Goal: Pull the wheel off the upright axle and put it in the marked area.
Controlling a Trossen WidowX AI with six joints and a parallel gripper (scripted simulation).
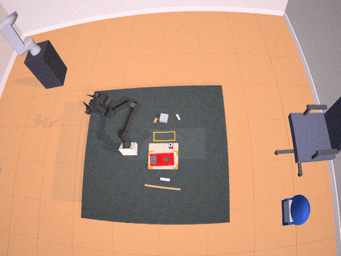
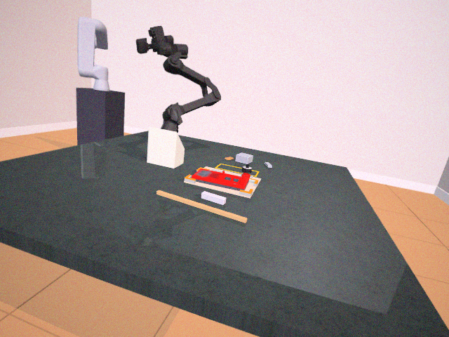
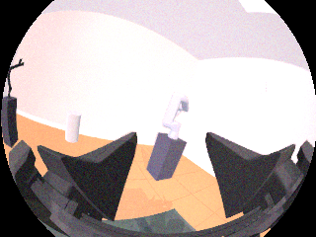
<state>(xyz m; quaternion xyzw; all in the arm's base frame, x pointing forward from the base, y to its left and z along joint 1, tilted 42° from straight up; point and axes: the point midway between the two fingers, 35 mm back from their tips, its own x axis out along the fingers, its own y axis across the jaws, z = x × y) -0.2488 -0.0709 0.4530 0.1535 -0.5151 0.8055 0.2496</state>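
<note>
Now: the wheel 62 cm ahead of my gripper tip, 49 cm below it and 26 cm to the right of it. From my gripper tip the other things lie so: wooden stick: 61 cm to the right, 53 cm ahead, 52 cm below.
</note>
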